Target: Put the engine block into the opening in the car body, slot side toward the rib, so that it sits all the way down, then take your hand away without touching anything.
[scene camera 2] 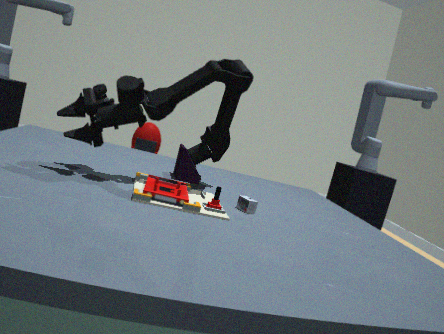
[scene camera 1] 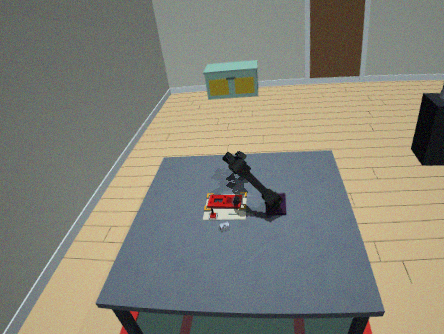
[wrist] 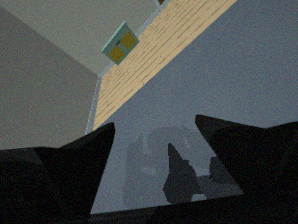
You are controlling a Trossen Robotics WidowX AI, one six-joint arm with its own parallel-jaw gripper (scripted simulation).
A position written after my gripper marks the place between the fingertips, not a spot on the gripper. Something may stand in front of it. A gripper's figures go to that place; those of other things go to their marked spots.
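There's a red car body (scene camera 2: 163, 190) that's 1020 mm from the lens, and my gripper (scene camera 2: 60, 124) is 1090 mm from the lens.
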